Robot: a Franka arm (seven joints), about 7 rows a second.
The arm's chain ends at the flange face. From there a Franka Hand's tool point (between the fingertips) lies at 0.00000 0.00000 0.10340 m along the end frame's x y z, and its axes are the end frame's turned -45 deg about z.
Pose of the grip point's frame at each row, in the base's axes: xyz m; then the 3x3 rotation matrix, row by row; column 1 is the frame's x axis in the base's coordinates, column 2 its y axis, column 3 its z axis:
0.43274 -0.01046 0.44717; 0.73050 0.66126 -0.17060; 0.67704 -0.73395 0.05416; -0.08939 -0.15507 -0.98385
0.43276 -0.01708 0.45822; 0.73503 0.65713 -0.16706; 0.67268 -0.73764 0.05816; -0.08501 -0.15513 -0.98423
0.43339 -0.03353 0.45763; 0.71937 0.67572 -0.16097; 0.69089 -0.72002 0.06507; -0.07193 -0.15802 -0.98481
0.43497 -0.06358 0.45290; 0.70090 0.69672 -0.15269; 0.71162 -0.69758 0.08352; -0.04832 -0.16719 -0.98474
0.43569 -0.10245 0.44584; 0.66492 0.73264 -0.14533; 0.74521 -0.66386 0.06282; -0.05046 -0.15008 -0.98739
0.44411 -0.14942 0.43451; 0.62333 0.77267 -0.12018; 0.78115 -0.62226 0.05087; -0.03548 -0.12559 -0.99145
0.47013 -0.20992 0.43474; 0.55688 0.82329 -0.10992; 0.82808 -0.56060 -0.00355; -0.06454 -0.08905 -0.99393
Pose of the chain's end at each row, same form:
0.45038 -0.01606 0.54890; 0.98412 -0.04896 -0.17060; -0.04024 -0.99772 0.05416; -0.17286 -0.04644 -0.98385
0.45003 -0.02309 0.55999; 0.98441 -0.05508 -0.16706; -0.04593 -0.99725 0.05816; -0.16980 -0.04958 -0.98423
0.45003 -0.04026 0.55946; 0.98648 -0.03087 -0.16097; -0.02060 -0.99766 0.06507; -0.16260 -0.06087 -0.98481
0.45076 -0.07222 0.55472; 0.98827 -0.00296 -0.15269; 0.00993 -0.99645 0.08352; -0.15239 -0.08405 -0.98474
0.45072 -0.10895 0.54794; 0.98822 0.04789 -0.14533; 0.05752 -0.99636 0.06282; -0.14180 -0.07044 -0.98739
0.45654 -0.15468 0.53703; 0.98712 0.10560 -0.12018; 0.11235 -0.99236 0.05087; -0.11389 -0.06372 -0.99145
0.48150 -0.20955 0.53751; 0.97593 0.18838 -0.10992; 0.18914 -0.98195 -0.00355; -0.10860 -0.01733 -0.99393

